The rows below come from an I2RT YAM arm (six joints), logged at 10 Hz.
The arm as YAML. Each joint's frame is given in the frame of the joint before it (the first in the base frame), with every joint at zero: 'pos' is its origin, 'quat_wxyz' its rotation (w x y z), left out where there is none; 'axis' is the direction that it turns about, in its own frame. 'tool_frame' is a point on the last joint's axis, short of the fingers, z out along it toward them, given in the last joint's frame.
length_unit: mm
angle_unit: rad
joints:
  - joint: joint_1
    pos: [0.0, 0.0, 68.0]
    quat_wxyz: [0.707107, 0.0, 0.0, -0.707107]
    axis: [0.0, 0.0, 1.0]
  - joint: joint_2
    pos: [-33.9, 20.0, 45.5]
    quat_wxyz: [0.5, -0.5, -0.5, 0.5]
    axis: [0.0, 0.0, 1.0]
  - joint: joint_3
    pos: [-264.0, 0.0, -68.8]
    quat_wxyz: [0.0, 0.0, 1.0, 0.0]
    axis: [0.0, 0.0, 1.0]
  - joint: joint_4
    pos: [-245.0, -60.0, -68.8]
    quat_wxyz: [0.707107, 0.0, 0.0, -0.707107]
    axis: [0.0, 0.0, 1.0]
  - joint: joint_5
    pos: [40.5, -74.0, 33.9]
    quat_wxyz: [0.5, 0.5, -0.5, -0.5]
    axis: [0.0, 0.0, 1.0]
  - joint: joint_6
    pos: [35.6, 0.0, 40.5]
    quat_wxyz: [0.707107, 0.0, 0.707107, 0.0]
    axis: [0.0, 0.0, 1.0]
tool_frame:
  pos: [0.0, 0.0, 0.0]
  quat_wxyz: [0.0, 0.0, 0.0, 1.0]
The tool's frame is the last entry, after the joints.
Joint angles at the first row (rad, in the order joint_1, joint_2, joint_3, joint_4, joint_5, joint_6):
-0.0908, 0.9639, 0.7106, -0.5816, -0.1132, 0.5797
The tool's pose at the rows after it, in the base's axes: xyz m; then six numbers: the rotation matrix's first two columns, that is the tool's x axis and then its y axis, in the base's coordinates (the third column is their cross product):
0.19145 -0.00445 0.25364 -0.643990 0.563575 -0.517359 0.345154 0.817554 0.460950
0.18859 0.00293 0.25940 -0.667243 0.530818 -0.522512 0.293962 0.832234 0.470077
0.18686 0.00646 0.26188 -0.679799 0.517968 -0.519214 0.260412 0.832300 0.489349
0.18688 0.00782 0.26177 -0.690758 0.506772 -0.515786 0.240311 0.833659 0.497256
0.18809 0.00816 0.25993 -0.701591 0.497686 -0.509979 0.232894 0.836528 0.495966
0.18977 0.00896 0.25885 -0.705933 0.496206 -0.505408 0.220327 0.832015 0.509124
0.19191 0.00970 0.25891 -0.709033 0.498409 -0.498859 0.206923 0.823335 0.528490
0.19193 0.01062 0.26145 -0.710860 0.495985 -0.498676 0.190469 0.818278 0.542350
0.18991 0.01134 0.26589 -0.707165 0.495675 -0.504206 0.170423 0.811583 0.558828
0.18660 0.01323 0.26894 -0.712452 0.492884 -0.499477 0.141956 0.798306 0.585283
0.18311 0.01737 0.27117 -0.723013 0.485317 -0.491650 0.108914 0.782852 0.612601
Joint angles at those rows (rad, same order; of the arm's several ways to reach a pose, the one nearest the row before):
-0.0518, 0.9415, 0.7266, -0.6029, -0.1541, 0.5655
-0.0169, 0.9253, 0.7398, -0.6212, -0.1724, 0.5554
-0.0035, 0.9152, 0.7424, -0.6239, -0.2012, 0.5541
0.0000, 0.9158, 0.7417, -0.6227, -0.2213, 0.5462
0.0000, 0.9248, 0.7405, -0.6224, -0.2312, 0.5367
0.0008, 0.9311, 0.7368, -0.6081, -0.2501, 0.5383
0.0002, 0.9387, 0.7369, -0.5930, -0.2748, 0.5445
0.0016, 0.9362, 0.7424, -0.5906, -0.2936, 0.5461
0.0020, 0.9215, 0.7478, -0.5906, -0.3130, 0.5497
0.0056, 0.9030, 0.7469, -0.5914, -0.3493, 0.5572
0.0221, 0.8846, 0.7431, -0.5891, -0.3835, 0.5709

